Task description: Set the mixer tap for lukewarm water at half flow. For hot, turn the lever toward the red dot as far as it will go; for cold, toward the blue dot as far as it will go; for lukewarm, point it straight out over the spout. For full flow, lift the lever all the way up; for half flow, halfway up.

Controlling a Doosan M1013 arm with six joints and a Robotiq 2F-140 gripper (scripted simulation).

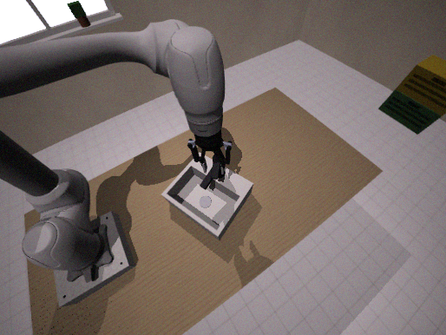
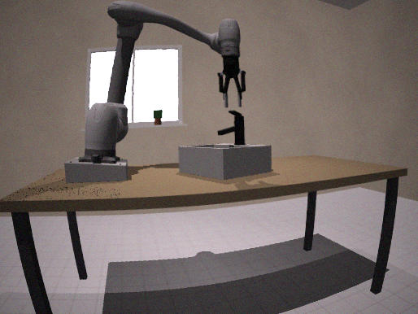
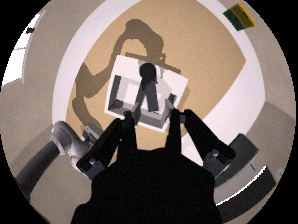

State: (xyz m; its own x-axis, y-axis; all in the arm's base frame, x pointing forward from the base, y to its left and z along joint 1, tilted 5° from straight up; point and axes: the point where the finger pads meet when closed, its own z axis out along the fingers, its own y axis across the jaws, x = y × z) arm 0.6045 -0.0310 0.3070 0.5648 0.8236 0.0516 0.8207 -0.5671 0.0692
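Now: hand 11 cm above the black mixer tap, 5 cm to the right of it and 3 cm short of it. Also, from my hand: sink basin (29 cm below, 6 cm behind, 2 cm to the left).
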